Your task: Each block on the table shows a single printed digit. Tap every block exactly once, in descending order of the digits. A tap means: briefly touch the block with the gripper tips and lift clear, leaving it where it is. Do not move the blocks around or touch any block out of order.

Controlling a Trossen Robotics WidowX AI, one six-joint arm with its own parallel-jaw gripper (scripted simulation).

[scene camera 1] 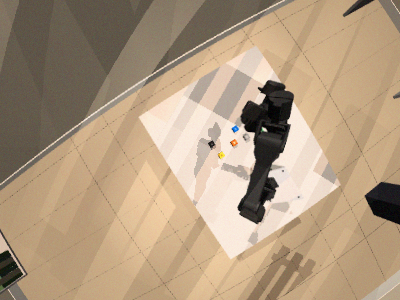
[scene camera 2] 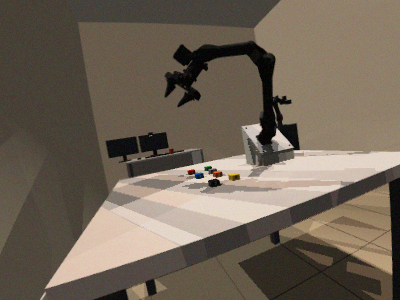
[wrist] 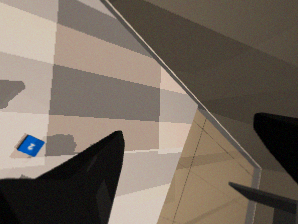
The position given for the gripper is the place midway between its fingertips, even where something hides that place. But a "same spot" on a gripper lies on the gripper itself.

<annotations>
gripper: scene camera 1 253, 98; scene camera 2; wrist
same spot on gripper: [wrist: 89, 180] = [scene camera 2: 182, 97]
</annotations>
